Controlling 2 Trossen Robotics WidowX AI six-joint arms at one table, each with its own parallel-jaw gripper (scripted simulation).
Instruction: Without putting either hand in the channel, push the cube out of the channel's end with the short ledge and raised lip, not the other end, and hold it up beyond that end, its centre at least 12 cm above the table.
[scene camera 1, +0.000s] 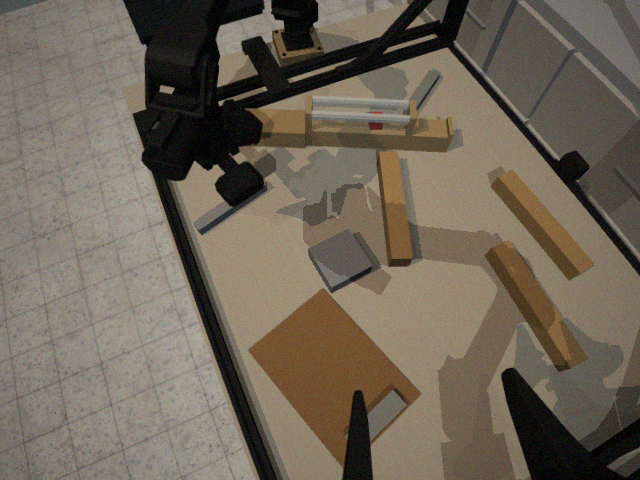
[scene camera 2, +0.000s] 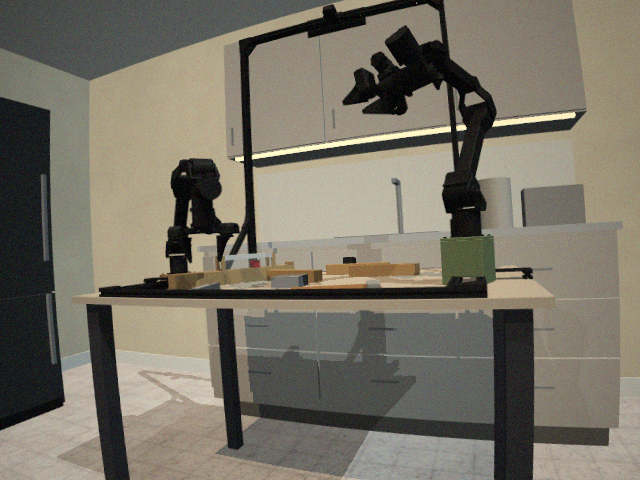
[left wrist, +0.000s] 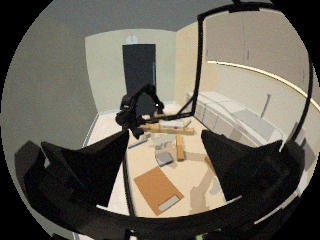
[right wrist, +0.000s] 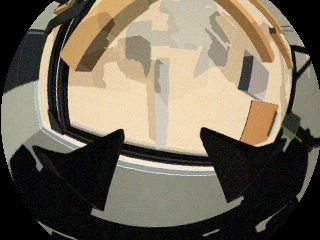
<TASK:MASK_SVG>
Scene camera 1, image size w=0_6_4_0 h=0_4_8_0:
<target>my left gripper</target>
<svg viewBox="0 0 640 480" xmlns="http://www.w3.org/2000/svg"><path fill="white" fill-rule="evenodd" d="M361 390L354 391L342 480L344 478L345 480L373 480L369 423ZM502 372L501 378L506 402L531 480L629 480L596 460L571 435L516 369L507 368Z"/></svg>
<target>my right gripper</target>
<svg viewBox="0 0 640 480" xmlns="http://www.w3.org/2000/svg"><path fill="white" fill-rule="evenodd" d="M225 100L220 109L222 114L220 127L215 132L205 136L195 161L203 169L206 168L207 171L211 170L213 165L218 165L225 172L215 183L216 191L229 206L236 207L263 189L264 180L263 176L250 162L242 162L238 165L231 155L238 154L240 152L239 147L259 143L263 123L250 111L243 107L240 109L240 106L233 99Z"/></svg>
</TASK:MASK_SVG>
